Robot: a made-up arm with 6 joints. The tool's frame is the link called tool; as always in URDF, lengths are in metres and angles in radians. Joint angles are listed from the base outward.
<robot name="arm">
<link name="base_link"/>
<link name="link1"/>
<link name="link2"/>
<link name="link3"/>
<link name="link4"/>
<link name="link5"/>
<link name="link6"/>
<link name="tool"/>
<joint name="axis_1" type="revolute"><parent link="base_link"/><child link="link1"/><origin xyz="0.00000 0.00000 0.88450" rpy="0.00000 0.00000 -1.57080"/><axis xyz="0 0 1"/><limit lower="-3.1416" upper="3.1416"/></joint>
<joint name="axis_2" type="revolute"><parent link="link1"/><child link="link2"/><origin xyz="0.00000 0.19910 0.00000" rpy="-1.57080 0.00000 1.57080"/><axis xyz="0 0 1"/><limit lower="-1.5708" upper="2.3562"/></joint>
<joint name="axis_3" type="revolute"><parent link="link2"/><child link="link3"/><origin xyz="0.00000 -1.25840 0.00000" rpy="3.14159 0.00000 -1.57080"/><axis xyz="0 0 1"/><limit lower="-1.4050" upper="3.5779"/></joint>
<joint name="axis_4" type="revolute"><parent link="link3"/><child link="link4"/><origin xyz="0.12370 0.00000 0.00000" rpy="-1.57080 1.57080 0.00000"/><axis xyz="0 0 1"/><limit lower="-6.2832" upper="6.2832"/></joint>
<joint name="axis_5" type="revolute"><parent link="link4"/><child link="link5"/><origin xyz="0.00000 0.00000 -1.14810" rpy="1.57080 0.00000 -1.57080"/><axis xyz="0 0 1"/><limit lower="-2.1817" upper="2.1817"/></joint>
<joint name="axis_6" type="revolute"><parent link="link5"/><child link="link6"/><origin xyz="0.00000 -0.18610 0.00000" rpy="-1.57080 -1.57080 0.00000"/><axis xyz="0 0 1"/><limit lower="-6.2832" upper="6.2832"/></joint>
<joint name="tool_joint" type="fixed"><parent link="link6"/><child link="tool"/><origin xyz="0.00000 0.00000 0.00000" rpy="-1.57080 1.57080 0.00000"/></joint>
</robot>
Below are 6 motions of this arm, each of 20 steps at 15 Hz.
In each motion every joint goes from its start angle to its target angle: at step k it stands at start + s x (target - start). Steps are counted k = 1, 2, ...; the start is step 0. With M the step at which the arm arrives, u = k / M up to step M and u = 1 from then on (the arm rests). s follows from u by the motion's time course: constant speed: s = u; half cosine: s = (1 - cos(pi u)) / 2; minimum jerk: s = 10 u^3 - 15 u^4 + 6 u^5.
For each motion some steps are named. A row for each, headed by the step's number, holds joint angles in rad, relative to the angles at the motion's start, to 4 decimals.
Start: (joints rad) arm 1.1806 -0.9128 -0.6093 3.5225 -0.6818 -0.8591
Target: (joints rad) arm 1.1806 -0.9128 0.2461 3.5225 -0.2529 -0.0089
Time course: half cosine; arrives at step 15
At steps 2, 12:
2: 0.0000 0.0000 0.0370 0.0000 0.0185 0.0368
12: 0.0000 0.0000 0.7737 0.0000 0.3879 0.7690

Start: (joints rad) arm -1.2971 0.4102 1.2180 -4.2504 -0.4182 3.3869
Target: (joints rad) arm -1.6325 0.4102 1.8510 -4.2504 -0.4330 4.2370
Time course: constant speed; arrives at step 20
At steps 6, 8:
6: -0.1006 0.0000 0.1899 0.0000 -0.0044 0.2550
8: -0.1342 0.0000 0.2532 0.0000 -0.0059 0.3400

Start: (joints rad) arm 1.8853 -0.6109 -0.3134 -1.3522 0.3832 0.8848
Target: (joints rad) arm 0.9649 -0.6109 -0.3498 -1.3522 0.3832 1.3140
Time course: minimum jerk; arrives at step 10
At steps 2, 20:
2: -0.0533 0.0000 -0.0021 0.0000 0.0000 0.0249
20: -0.9204 0.0000 -0.0364 0.0000 0.0000 0.4292

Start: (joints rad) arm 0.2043 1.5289 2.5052 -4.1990 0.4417 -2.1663
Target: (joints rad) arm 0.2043 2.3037 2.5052 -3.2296 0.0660 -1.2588
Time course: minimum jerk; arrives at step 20
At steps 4, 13, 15, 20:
4: 0.0000 0.0449 0.0000 0.0561 -0.0218 0.0526
13: 0.0000 0.5926 0.0000 0.7414 -0.2873 0.6941
15: 0.0000 0.6946 0.0000 0.8691 -0.3368 0.8136
20: 0.0000 0.7748 0.0000 0.9694 -0.3757 0.9075

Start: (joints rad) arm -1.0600 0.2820 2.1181 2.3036 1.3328 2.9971
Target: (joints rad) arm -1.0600 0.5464 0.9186 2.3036 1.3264 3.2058
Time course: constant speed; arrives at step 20
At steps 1, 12, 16, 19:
1: 0.0000 0.0132 -0.0600 0.0000 -0.0003 0.0104
12: 0.0000 0.1586 -0.7197 0.0000 -0.0038 0.1252
16: 0.0000 0.2115 -0.9596 0.0000 -0.0051 0.1670
19: 0.0000 0.2512 -1.1395 0.0000 -0.0061 0.1983

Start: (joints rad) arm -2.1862 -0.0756 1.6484 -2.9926 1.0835 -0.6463
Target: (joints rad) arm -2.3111 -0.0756 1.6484 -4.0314 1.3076 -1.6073
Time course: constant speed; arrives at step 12
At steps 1, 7, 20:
1: -0.0104 0.0000 0.0000 -0.0866 0.0187 -0.0801
7: -0.0729 0.0000 0.0000 -0.6060 0.1307 -0.5606
20: -0.1249 0.0000 0.0000 -1.0388 0.2241 -0.9610

